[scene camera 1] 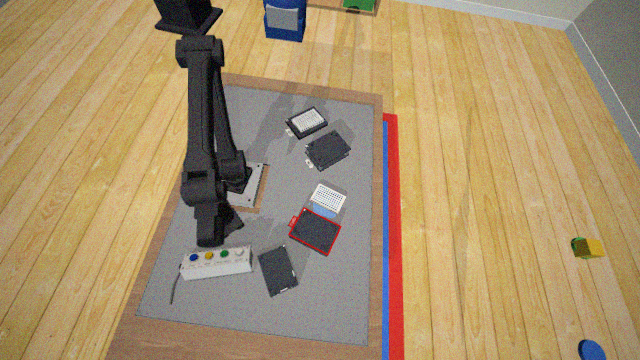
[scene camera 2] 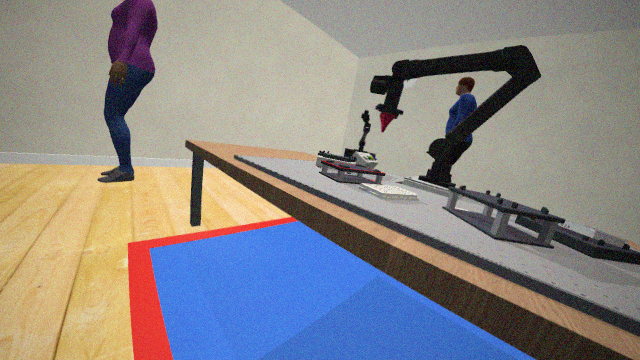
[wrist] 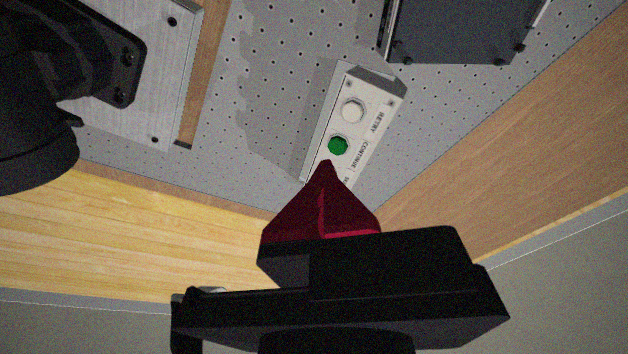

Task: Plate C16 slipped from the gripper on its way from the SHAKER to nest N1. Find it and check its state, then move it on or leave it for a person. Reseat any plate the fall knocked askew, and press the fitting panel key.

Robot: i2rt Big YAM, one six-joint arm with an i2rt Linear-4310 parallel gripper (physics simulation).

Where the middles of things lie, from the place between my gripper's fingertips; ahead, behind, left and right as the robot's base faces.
Labels:
My hand is 15 cm short of the dark plate holder (scene camera 1: 279,276), 15 cm above it and 7 cm to the left of it.

